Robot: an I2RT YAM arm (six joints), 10 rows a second.
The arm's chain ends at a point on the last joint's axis. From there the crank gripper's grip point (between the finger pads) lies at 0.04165 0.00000 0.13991 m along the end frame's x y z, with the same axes.
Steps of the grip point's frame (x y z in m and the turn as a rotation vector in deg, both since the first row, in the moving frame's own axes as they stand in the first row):
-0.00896, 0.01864, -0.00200, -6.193, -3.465, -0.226
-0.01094, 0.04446, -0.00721, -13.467, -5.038, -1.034
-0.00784, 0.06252, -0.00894, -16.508, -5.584, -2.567
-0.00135, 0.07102, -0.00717, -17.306, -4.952, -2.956
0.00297, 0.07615, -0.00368, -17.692, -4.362, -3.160
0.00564, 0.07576, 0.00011, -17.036, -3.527, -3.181
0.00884, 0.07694, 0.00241, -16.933, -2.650, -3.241
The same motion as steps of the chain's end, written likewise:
-0.00047, 0.00357, -0.00345, -6.193, -3.465, -0.226
0.00110, 0.01213, -0.00654, -13.467, -5.038, -1.034
0.00492, 0.02379, -0.00678, -16.508, -5.584, -2.567
0.00967, 0.03074, -0.00418, -17.306, -4.952, -2.956
0.01244, 0.03518, -0.00013, -17.692, -4.362, -3.160
0.01311, 0.03648, 0.00364, -17.036, -3.527, -3.181
0.01416, 0.03808, 0.00638, -16.933, -2.650, -3.241

